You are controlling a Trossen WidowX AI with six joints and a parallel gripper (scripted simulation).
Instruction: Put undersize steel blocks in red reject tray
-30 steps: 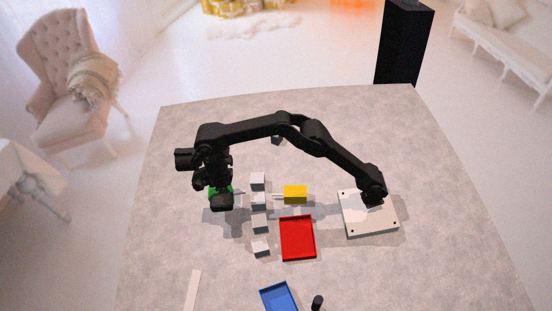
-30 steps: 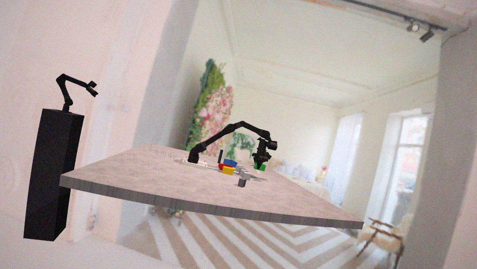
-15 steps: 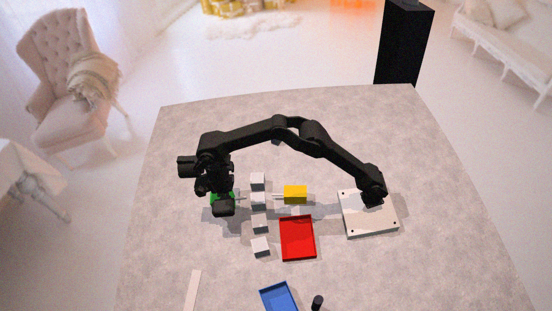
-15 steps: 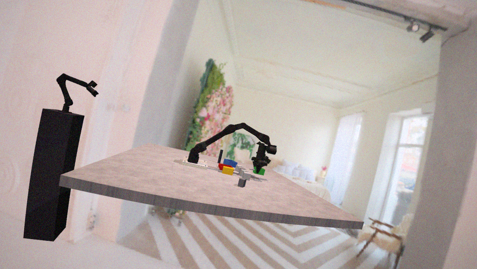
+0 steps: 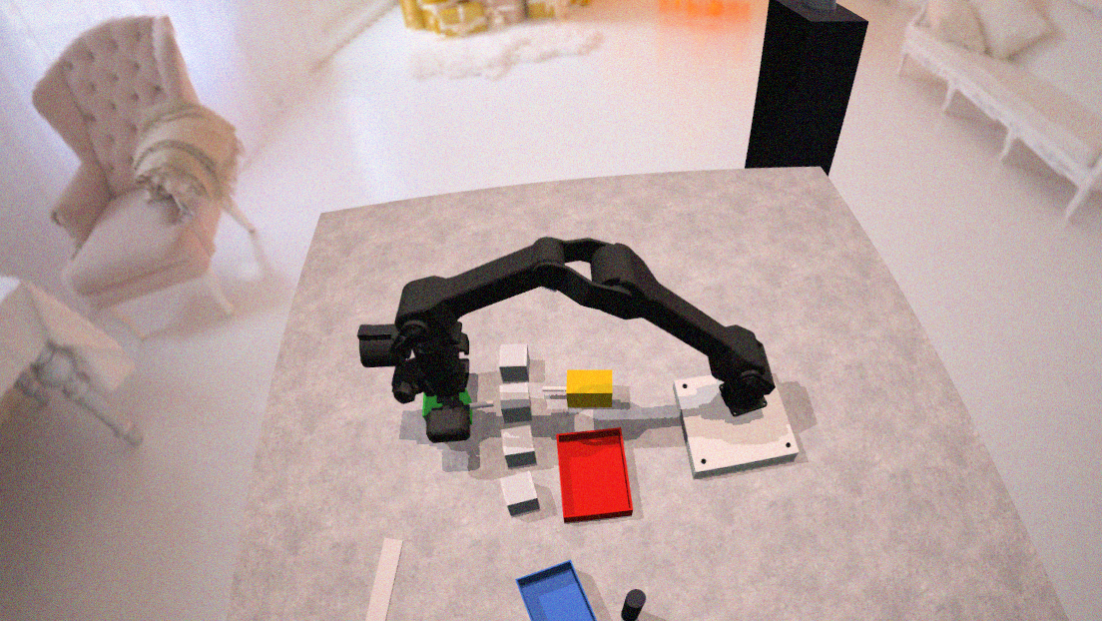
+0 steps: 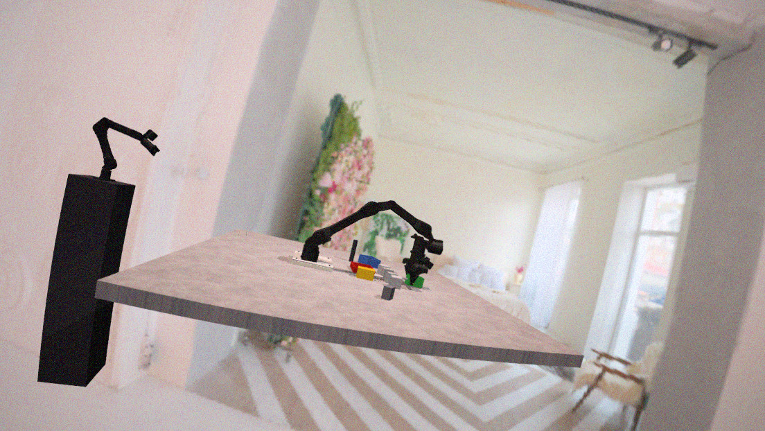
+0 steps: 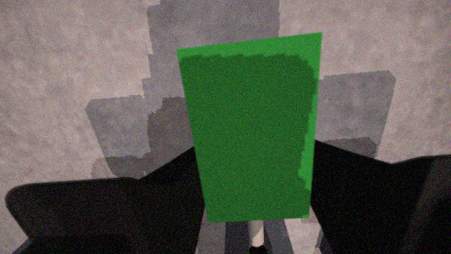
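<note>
My gripper tip is 190 mm past the yellow gauge, 10 mm to the right of it and 10 mm below it. The rest, counted from my gripper tip: green GO gauge (20 mm above, 10 mm behind); then red reject tray (180 mm behind, 160 mm to the left); then dark cube (250 mm to the right, 220 mm behind, 10 mm above).
</note>
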